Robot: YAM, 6 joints.
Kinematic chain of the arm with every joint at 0, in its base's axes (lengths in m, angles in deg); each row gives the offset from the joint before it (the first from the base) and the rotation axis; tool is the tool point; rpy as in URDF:
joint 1: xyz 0 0 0.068 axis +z
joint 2: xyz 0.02 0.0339 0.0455 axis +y
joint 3: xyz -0.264 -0.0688 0 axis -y
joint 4: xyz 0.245 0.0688 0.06 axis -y
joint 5: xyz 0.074 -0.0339 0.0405 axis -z
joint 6: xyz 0.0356 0 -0.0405 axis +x
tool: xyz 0 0 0 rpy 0 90 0
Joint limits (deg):
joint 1: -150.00..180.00
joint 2: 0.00..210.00
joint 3: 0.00..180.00
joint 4: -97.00..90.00
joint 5: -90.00..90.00
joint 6: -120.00..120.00
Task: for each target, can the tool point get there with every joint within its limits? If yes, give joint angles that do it. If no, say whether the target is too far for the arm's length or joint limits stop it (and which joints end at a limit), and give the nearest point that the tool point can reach.
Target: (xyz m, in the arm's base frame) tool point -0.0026 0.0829 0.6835
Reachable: yes | joints -70.74 65.64 152.62 -31.77 -44.27 -60.79
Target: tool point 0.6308 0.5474 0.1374
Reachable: no: too far | nearest point 0.4876 0.4231 0.1318 | short by 0.190 m
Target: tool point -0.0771 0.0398 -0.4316
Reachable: no: joint limits stop it (at a limit: joint 2) | nearest point -0.1036 0.0535 -0.3554 | short by 0.082 m
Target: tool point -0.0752 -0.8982 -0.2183
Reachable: no: too far | nearest point -0.0505 -0.6036 -0.1070 | short by 0.316 m
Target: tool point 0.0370 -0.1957 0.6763
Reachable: yes | joints -74.45 86.45 127.78 20.05 28.25 -6.29
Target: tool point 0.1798 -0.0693 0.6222
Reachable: yes | joints 150.11 43.49 111.86 56.32 56.13 86.28
